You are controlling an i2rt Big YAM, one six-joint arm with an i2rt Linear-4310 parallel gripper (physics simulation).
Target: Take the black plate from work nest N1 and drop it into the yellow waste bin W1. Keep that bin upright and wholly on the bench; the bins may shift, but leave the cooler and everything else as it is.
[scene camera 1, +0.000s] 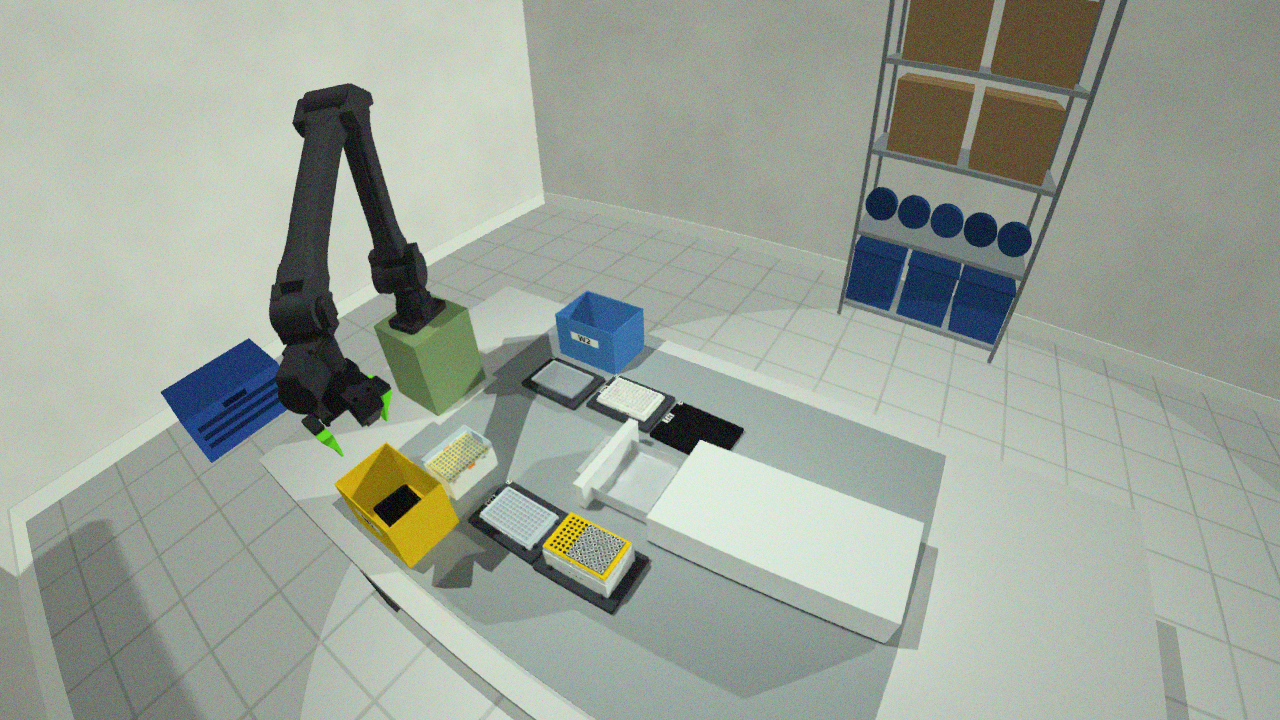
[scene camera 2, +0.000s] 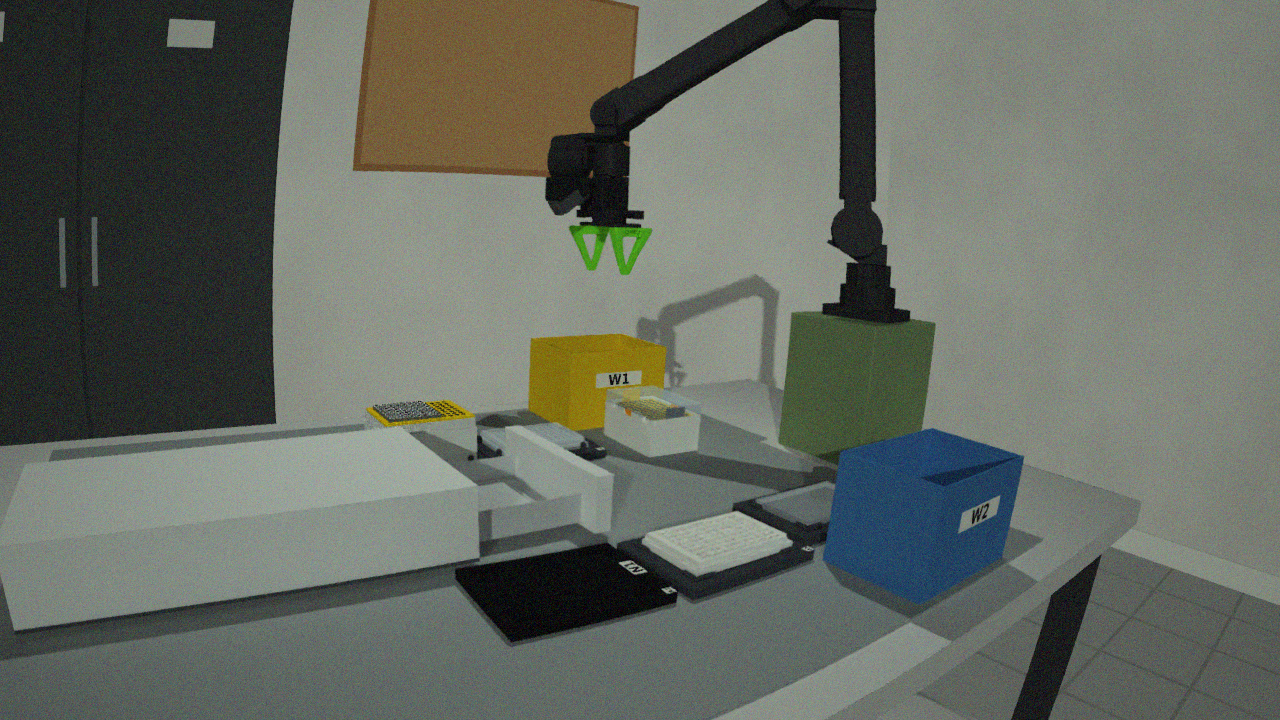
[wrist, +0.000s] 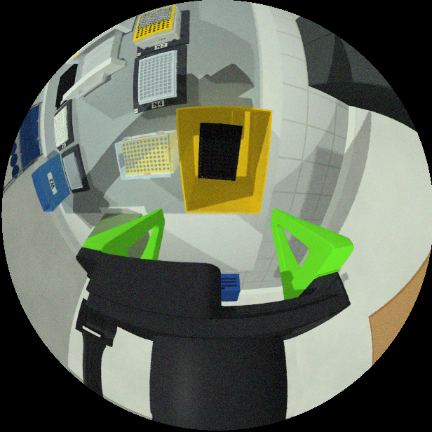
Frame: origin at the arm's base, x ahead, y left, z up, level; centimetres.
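Where they show: gripper, fingertip midpoint: (scene camera 1: pixel 363 436) (scene camera 2: pixel 607 272); arm's base at its link origin: (scene camera 1: pixel 418 316) (scene camera 2: pixel 866 317).
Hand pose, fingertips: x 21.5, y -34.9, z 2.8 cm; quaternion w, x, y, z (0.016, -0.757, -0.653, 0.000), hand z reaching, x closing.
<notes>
Things, the pixels of their top centre, and the offset from my fingertips.
- black plate at its top centre: (scene camera 1: pixel 404 511) dx -0.3, dy +0.2, dz -21.5 cm
- yellow waste bin W1 at its top centre: (scene camera 2: pixel 598 342) (scene camera 1: pixel 385 483) dx +0.5, dy -0.8, dz -11.3 cm
- Work nest N1 at its top centre: (scene camera 2: pixel 564 576) (scene camera 1: pixel 697 428) dx +43.1, dy +44.6, dz -21.5 cm
- clear-walled tip box at its top centre: (scene camera 2: pixel 653 396) (scene camera 1: pixel 455 449) dx +3.1, dy +15.0, dz -16.3 cm
- blue bin W2 at its top centre: (scene camera 2: pixel 938 454) (scene camera 1: pixel 598 311) dx +10.3, dy +63.3, dz -11.3 cm
- yellow tip rack at its top centre: (scene camera 2: pixel 419 408) (scene camera 1: pixel 586 543) dx +37.4, dy +7.5, dz -15.6 cm
The black plate (scene camera 1: pixel 397 505) (wrist: pixel 219 151) lies inside the yellow waste bin W1 (scene camera 1: pixel 423 530) (scene camera 2: pixel 562 385) (wrist: pixel 224 204), low down within its walls; in scene camera 2 the bin's wall hides it. The bin stands upright on the bench, next to the tip box. Work nest N1 (scene camera 1: pixel 696 428) (scene camera 2: pixel 565 591) (wrist: pixel 66 85) is a flat black rectangle with no plate seen on it. My gripper (scene camera 1: pixel 358 431) (scene camera 2: pixel 607 270) (wrist: pixel 217 214) has its green fingers wide apart and empty. It hangs above the bin, clear of its rim.
A clear-walled tip box (scene camera 1: pixel 460 462) (scene camera 2: pixel 652 433) (wrist: pixel 147 156) stands close beside the bin. The blue bin W2 (scene camera 1: pixel 601 338) (scene camera 2: pixel 913 528) stands at the far corner. Plates on nests, a yellow tip rack (scene camera 1: pixel 588 548) and a white cooler (scene camera 1: pixel 787 537) (scene camera 2: pixel 241 519) with its drawer out share the bench.
</notes>
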